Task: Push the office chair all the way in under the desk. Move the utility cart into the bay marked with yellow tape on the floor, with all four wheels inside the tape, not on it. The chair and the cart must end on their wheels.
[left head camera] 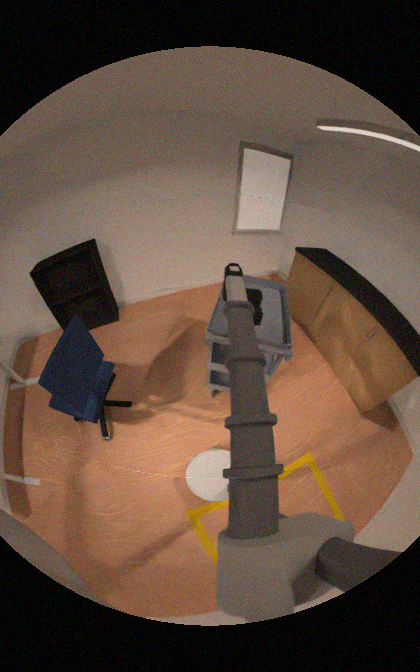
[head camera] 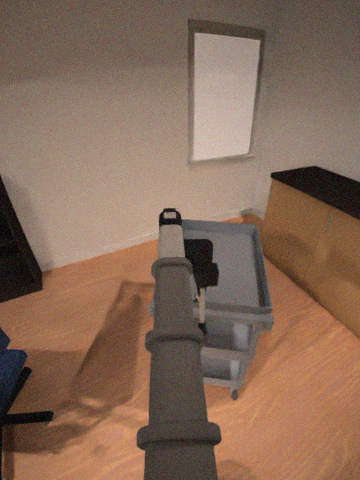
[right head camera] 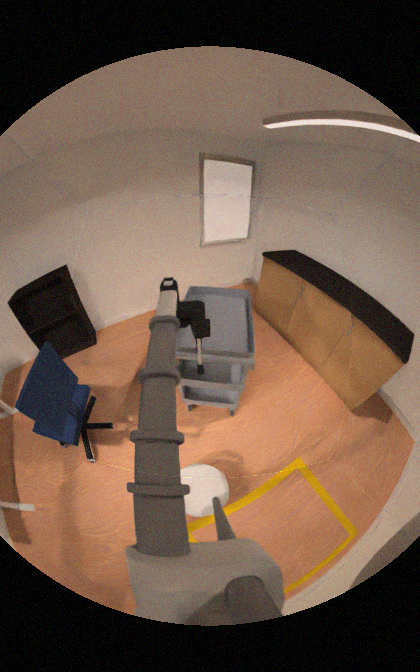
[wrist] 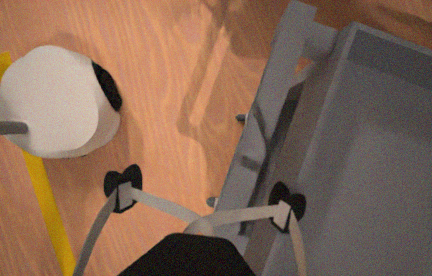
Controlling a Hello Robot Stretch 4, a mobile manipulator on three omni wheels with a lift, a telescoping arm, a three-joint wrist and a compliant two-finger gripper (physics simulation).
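Frame: origin at the robot's base, x back, y left, z down, level; millimetres.
Seen in the pictures: gripper, between the fingertips: (head camera: 199,318) (wrist: 205,188).
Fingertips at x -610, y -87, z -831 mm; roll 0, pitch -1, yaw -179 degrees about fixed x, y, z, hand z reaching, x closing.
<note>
A point is followed by its place in that frame.
The grey utility cart (head camera: 230,272) @(z -767, x -909, y -274 mm) (left head camera: 274,310) (right head camera: 226,320) (wrist: 370,175) @(z -767, x -804, y -65 mm) stands upright outside the bay of yellow tape (left head camera: 326,487) (right head camera: 327,495) (wrist: 50,215) @(z 27, x 88, y -488 mm). My gripper (wrist: 205,188) @(z -831, x -610, y -87 mm) is open at the cart's near end. In the wrist view one fingertip is over the floor, the other over the cart's tray edge, and the cart's end bar (wrist: 280,65) @(z -837, x -666, y 35 mm) runs between them; contact cannot be told. The blue office chair (head camera: 9,367) @(z -443, x -626, y 834 mm) (left head camera: 72,370) (right head camera: 49,390) stands at the left, on its base. The desk cannot be made out clearly; white bars (left head camera: 22,481) (right head camera: 17,506) show at the left edge.
A wooden cabinet (head camera: 295,240) @(z -414, x -1628, y -1052 mm) (left head camera: 340,320) (right head camera: 310,325) with a black top stands right of the cart. A dark shelf unit (left head camera: 107,295) (right head camera: 82,322) stands behind the chair. A white rounded body (left head camera: 206,475) (right head camera: 206,490) (wrist: 50,100) @(z -187, x -15, y 9 mm) is at the tape's edge, partly covering it.
</note>
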